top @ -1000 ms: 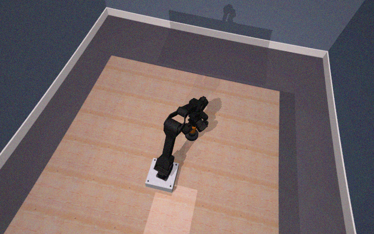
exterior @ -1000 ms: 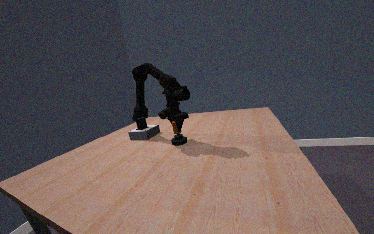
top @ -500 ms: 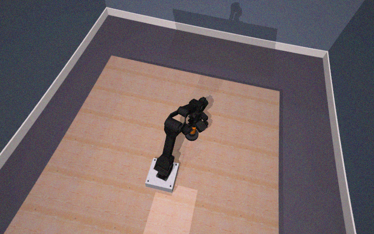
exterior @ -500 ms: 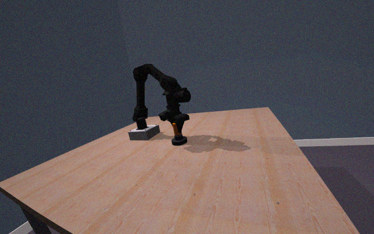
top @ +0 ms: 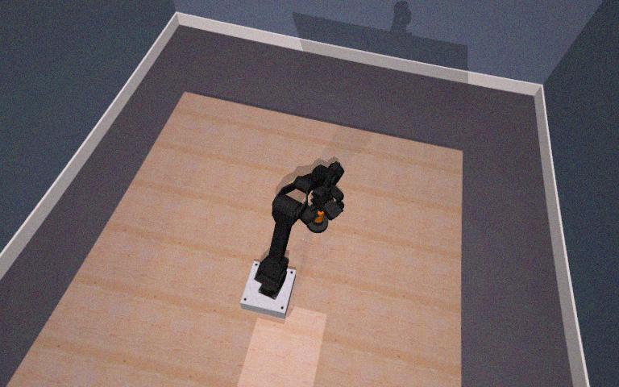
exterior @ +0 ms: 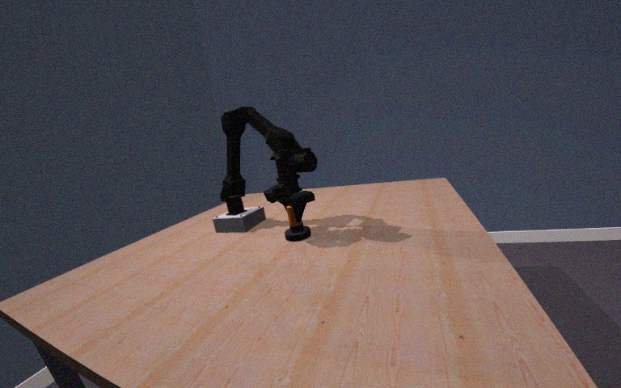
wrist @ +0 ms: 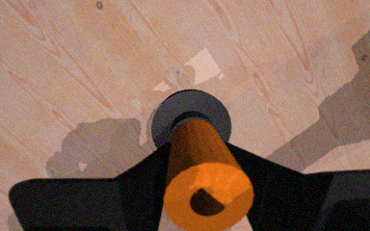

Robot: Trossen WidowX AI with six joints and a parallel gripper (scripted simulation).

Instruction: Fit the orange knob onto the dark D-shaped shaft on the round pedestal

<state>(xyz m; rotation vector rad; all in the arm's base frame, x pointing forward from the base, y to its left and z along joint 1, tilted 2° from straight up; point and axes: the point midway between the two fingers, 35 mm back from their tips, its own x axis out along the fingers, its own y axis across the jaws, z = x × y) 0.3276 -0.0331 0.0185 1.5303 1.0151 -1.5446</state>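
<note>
Now: the orange knob 20 mm above my gripper tip. Round my gripper tip: round dark pedestal 20 mm below.
</note>
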